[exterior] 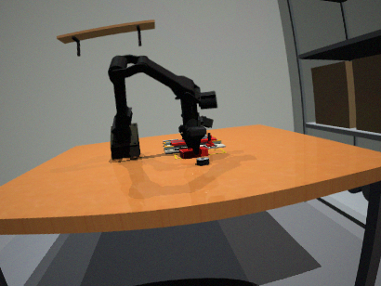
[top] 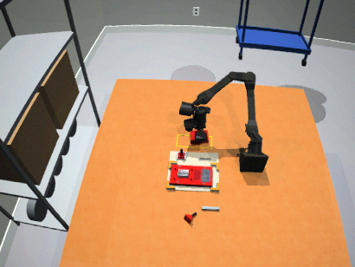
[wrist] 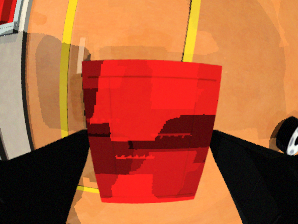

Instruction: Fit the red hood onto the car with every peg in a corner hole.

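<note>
My gripper tip is 260 mm to the right of the grey engine block, 40 mm short of it and 10 mm below it. Round my gripper tip: jig (230 mm to the left); then small round wheel (150 mm to the right, 30 mm ahead); then red hood (right at my gripper tip).
</note>
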